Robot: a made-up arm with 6 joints. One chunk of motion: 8 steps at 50 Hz.
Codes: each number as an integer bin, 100 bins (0 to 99) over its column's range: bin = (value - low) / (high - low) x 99, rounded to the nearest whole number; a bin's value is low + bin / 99 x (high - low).
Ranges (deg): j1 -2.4..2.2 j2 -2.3..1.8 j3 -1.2..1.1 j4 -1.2..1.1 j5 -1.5..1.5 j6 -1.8..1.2
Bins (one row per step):
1: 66 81 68 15 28 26
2: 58 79 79 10 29 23
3: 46 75 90 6 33 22
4: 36 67 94 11 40 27
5: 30 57 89 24 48 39
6: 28 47 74 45 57 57
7: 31 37 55 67 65 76
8: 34 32 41 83 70 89
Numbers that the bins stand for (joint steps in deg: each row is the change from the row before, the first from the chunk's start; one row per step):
1: 0.667 1.055 0.380 -0.852 -0.652 -1.012
2: 0.295 0.972 0.635 -0.968 -0.621 -1.103
3: -0.263 0.806 0.891 -1.061 -0.500 -1.133
4: -0.727 0.475 0.984 -0.944 -0.288 -0.982
5: -1.006 0.061 0.868 -0.642 -0.045 -0.618
6: -1.099 -0.354 0.519 -0.155 0.227 -0.073
7: -0.960 -0.768 0.078 0.357 0.470 0.503
8: -0.820 -0.975 -0.247 0.728 0.621 0.897

